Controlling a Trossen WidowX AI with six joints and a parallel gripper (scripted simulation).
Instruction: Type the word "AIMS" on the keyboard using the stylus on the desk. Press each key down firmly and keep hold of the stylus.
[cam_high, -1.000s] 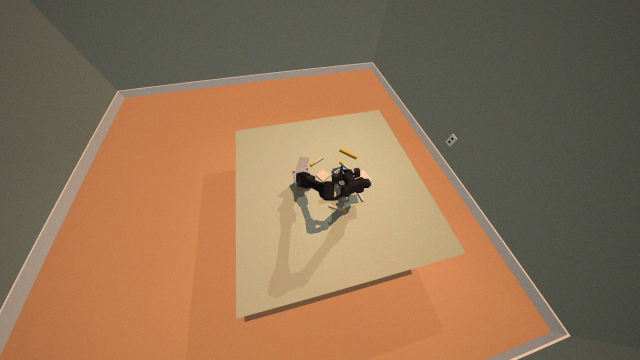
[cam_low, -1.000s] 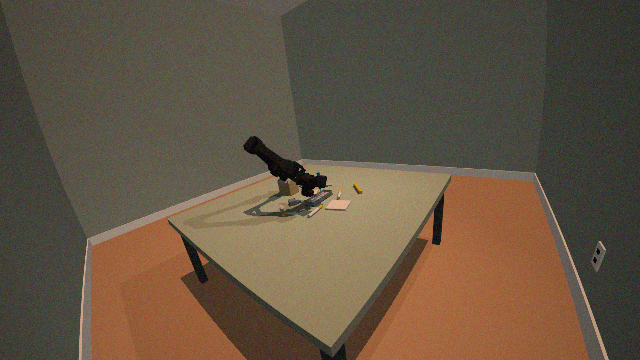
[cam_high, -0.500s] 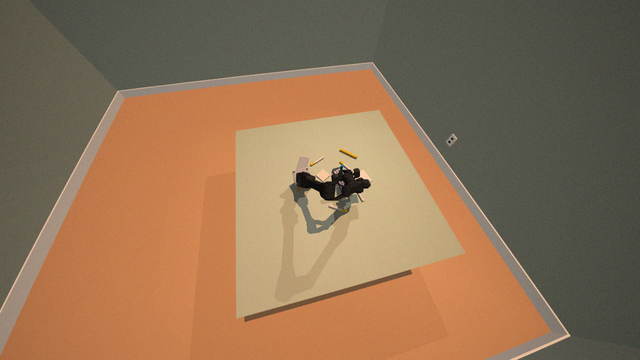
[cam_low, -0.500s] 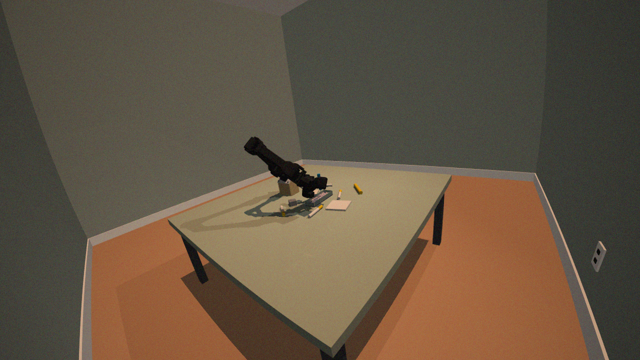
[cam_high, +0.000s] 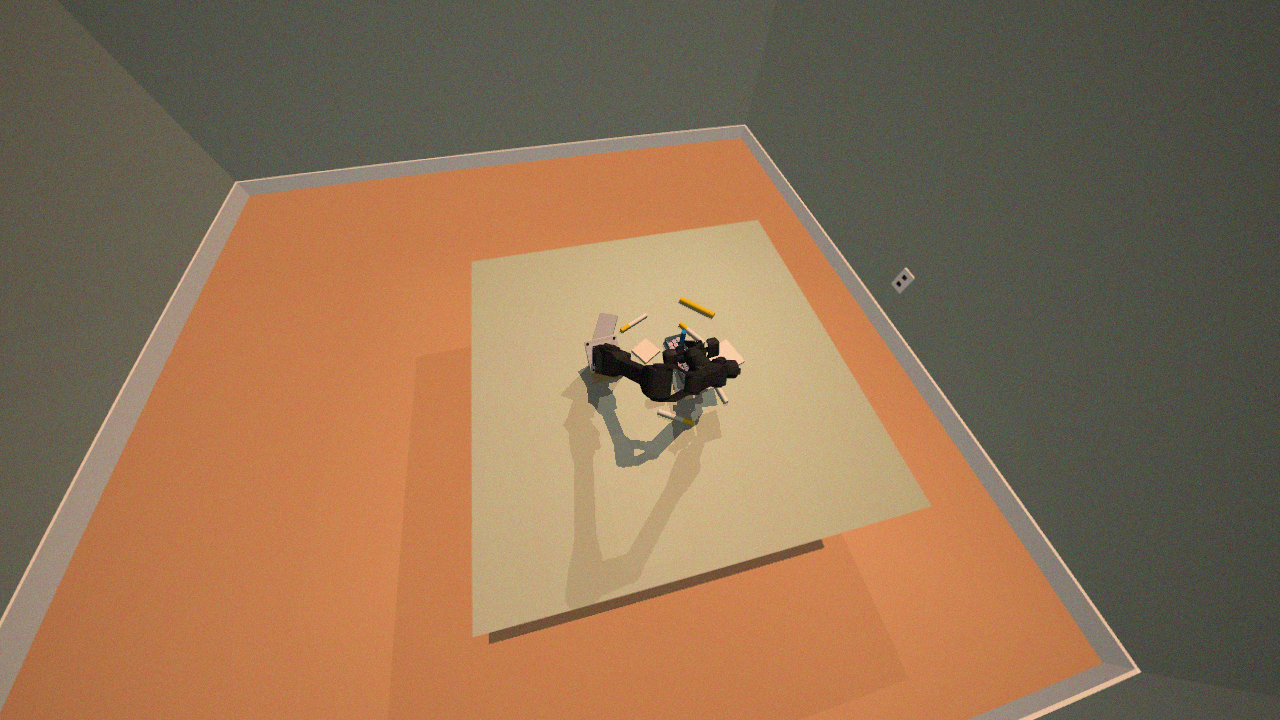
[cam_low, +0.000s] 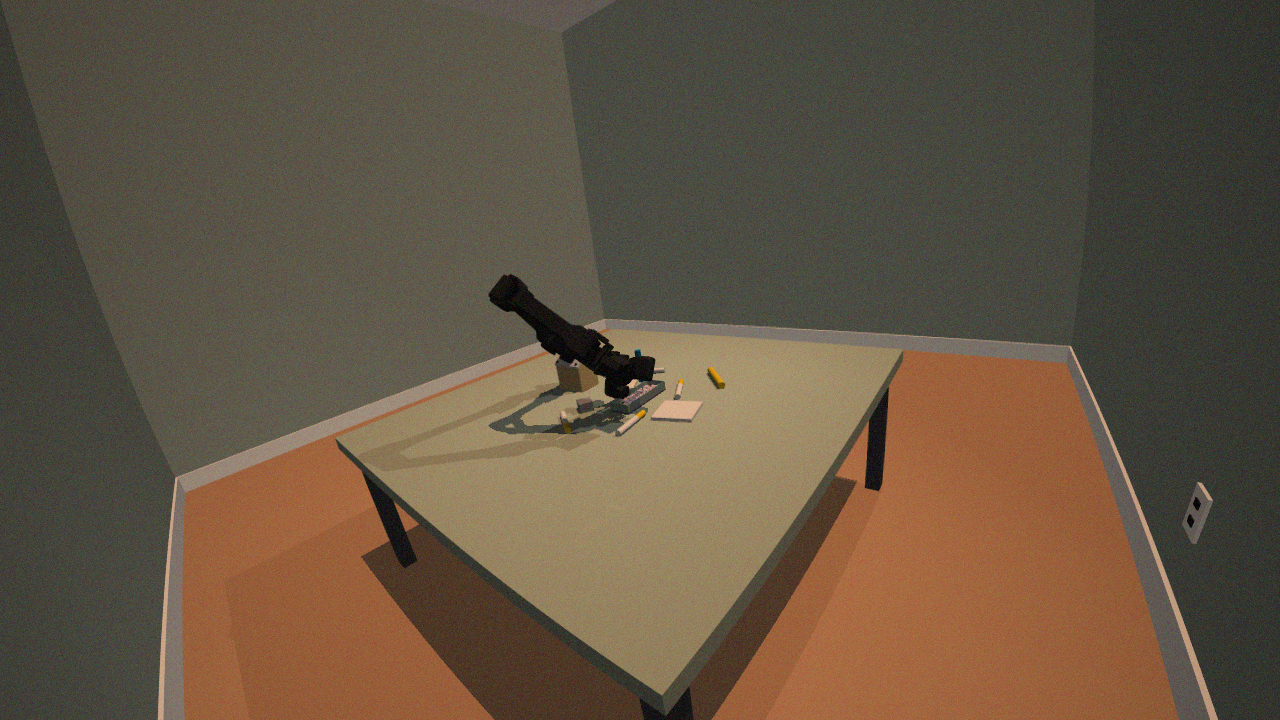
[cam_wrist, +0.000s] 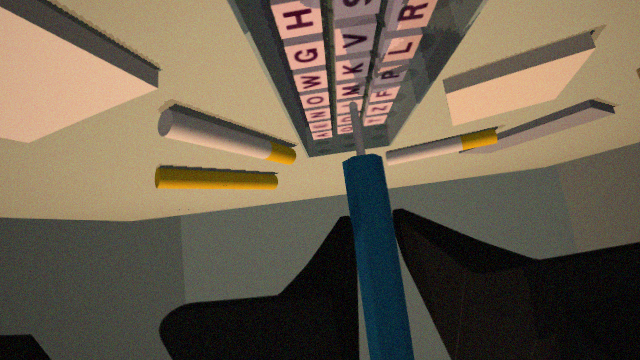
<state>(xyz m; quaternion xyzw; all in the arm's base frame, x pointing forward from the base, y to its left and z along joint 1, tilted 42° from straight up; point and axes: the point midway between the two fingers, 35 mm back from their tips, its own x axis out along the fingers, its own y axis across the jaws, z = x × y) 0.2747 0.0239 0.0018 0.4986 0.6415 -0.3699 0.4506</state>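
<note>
My gripper tip is 15 cm to the left of the small grey block, 9 cm past it and 6 cm above it. Also, from my gripper tip: blue stylus 1 cm below; then grey stylus tip 5 cm below; then yellow stick 20 cm to the left, 11 cm ahead, 7 cm below.
</note>
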